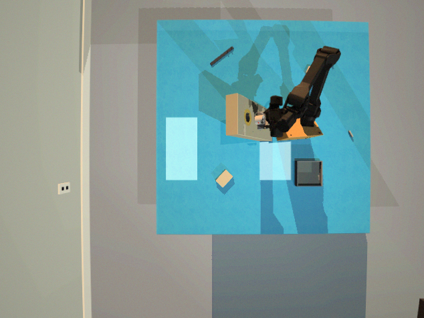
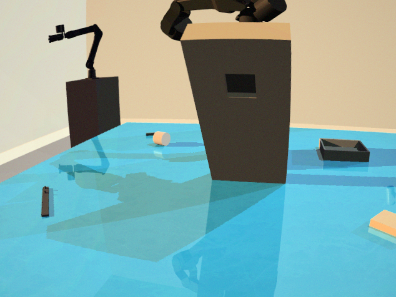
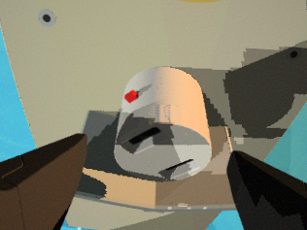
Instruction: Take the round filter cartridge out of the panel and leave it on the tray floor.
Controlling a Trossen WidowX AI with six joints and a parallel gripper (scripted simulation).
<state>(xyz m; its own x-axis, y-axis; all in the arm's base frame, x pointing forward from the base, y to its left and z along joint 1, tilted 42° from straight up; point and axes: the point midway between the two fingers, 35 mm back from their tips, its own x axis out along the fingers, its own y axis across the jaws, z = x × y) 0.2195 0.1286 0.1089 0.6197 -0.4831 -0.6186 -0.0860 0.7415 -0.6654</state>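
Now: the round filter cartridge 1 cm ahead of my gripper tip and 2 cm below it. From my gripper tip the other things lie so: tray 34 cm behind, 25 cm to the left, 22 cm below; dark rod 43 cm behind, 45 cm to the right, 22 cm below; peg 59 cm behind, 1 cm to the right, 22 cm below.
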